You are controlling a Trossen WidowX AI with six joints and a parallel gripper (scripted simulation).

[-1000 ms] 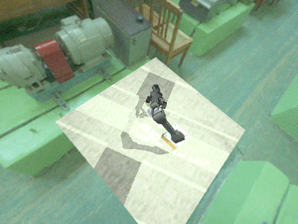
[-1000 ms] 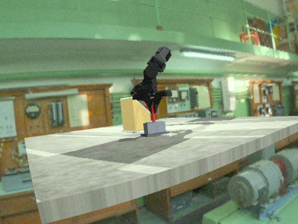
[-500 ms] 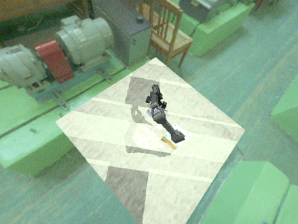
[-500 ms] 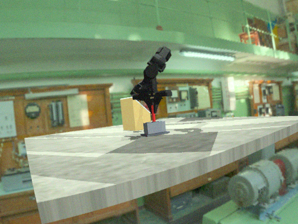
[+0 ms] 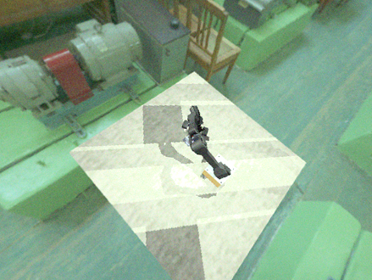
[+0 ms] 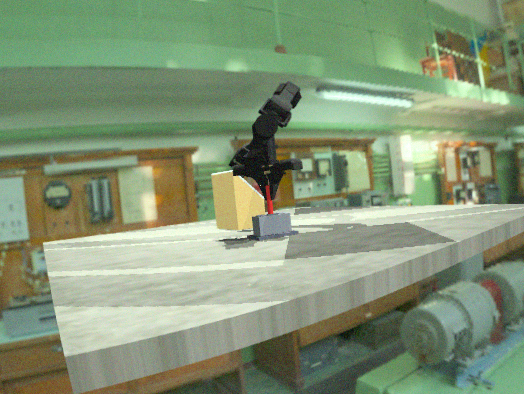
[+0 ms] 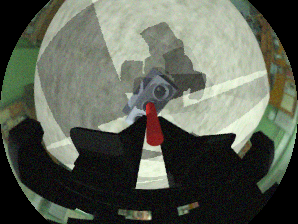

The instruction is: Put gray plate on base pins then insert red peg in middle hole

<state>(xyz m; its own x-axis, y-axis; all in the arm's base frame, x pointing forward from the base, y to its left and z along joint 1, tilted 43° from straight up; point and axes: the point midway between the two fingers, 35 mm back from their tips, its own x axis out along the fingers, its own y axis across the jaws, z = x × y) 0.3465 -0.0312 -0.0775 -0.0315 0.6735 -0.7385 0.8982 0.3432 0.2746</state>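
Now: gripper tip right at the red peg. Round my gripper tip: dark base: 9 cm below; then gray plate: 5 cm below.
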